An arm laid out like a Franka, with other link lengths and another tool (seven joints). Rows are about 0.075 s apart.
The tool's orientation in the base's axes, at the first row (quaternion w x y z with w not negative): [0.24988 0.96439 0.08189 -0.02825]
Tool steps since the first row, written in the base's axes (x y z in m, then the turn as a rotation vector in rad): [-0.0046 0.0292 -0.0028 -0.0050 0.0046 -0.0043]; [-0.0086 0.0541 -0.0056 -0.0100 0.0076 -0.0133]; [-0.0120 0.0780 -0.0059 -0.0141 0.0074 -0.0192]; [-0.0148 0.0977 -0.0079 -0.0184 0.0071 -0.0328]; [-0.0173 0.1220 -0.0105 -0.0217 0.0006 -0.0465]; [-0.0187 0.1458 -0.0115 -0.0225 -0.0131 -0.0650]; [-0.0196 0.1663 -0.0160 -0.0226 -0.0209 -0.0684]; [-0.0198 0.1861 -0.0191 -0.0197 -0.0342 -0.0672]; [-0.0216 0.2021 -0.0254 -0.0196 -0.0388 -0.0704]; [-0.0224 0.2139 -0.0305 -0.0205 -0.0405 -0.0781]
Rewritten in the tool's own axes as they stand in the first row. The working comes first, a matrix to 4 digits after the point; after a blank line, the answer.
The tool's axes in the first row as the columns of a matrix, in the base's axes (used below as rounded here):
[0.9850 0.1721 -0.0136]
[0.1438 -0.8617 -0.4866]
[-0.0954 0.4773 -0.8735]

[-0.0001 -0.0273 -0.0117 -0.0039 -0.0069 0.0016]; [-0.0002 -0.0508 -0.0213 -0.0075 -0.0146 0.0081]; [0.0000 -0.0721 -0.0326 -0.0110 -0.0180 0.0134]; [0.0002 -0.0905 -0.0404 -0.0140 -0.0249 0.0254]; [0.0015 -0.1131 -0.0500 -0.0169 -0.0264 0.0406]; [0.0036 -0.1343 -0.0606 -0.0178 -0.0236 0.0635]; [0.0061 -0.1543 -0.0667 -0.0187 -0.0185 0.0702]; [0.0091 -0.1729 -0.0736 -0.0179 -0.0060 0.0756]; [0.0102 -0.1900 -0.0759 -0.0182 -0.0035 0.0806]; [0.0116 -0.2027 -0.0771 -0.0186 -0.0059 0.0882]
